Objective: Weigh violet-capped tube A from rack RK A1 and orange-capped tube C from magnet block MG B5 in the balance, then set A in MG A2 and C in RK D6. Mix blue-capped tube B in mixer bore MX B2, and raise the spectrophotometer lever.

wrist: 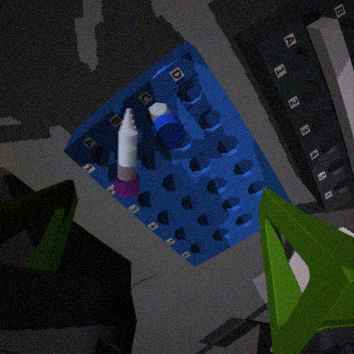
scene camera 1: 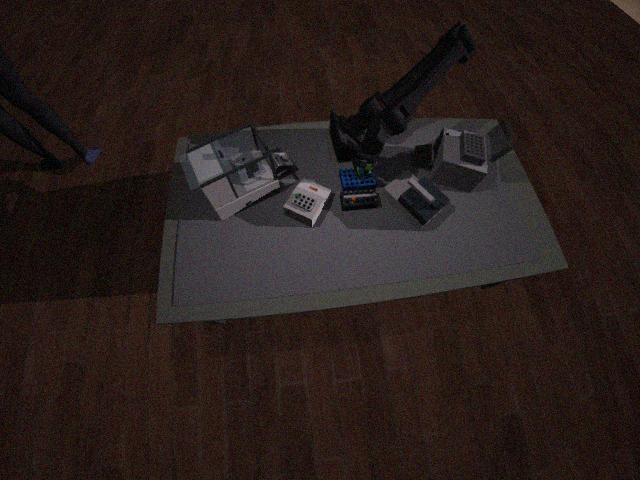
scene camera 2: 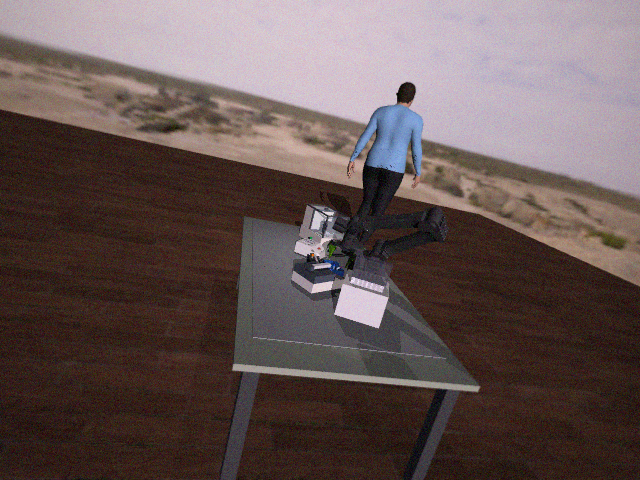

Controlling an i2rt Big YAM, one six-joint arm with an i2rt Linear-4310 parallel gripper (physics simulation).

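Places are measured from the arm's base along level axes (x ahead, y left, z up), in metres.
Pixels of known places: gripper, fingertip midpoint: (wrist: pixel 165 194) (scene camera 1: pixel 363 170) (scene camera 2: pixel 337 262); arm's base at its link origin: (scene camera 1: pixel 349 130).
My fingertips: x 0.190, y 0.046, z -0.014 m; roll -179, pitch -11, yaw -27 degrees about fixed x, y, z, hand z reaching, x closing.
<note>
Ahead of a thing's pixels: the offset from my fingertips to its top centre. "spot": to the spot under its first point. Level surfaces: height alone.
My gripper (scene camera 1: pixel 364 169) (scene camera 2: pixel 341 255) (wrist: pixel 165 194) is open and empty, with its green fingers above and on both sides of the blue rack @[dx +0.012, dy -0.019, dz -0.023 m] (scene camera 1: pixel 357 178) (scene camera 2: pixel 334 267) (wrist: pixel 245 135). Violet-capped tube A @[dx -0.009, dy +0.021, dz -0.009 m] (wrist: pixel 128 155) shows its full length over the rack's A side, with its cap near the lower left edge; how it is supported is unclear. Blue-capped tube B @[dx +0.015, dy +0.029, dz +0.002 m] (wrist: pixel 170 130) sits in the rack beside it, cap towards the camera. The dark magnet block @[dx +0.108, dy -0.020, dz -0.005 m] (scene camera 1: pixel 360 203) (wrist: pixel 287 125) stands next to the rack; a small orange cap @[dx +0.126, dy -0.046, dz +0.004 m] (scene camera 1: pixel 353 199) shows on it. Which device has the spectrophotometer lever is unclear.
The glass-sided balance @[spot: dx +0.158, dy -0.473, dz +0.047 m] (scene camera 1: pixel 227 198) stands at the left of the table @[dz -0.053 m] (scene camera 1: pixel 310 263). A white holed block with a green button @[dx +0.124, dy -0.205, dz +0.017 m] (scene camera 1: pixel 310 193) stands between it and the rack. A dark-topped device @[dx +0.100, dy +0.190, dz +0.049 m] (scene camera 1: pixel 426 204) and a pale box @[dx -0.078, dy +0.350, dz +0.117 m] (scene camera 1: pixel 457 164) (scene camera 2: pixel 361 304) stand right. A person (scene camera 2: pixel 395 136) is behind the arm.
</note>
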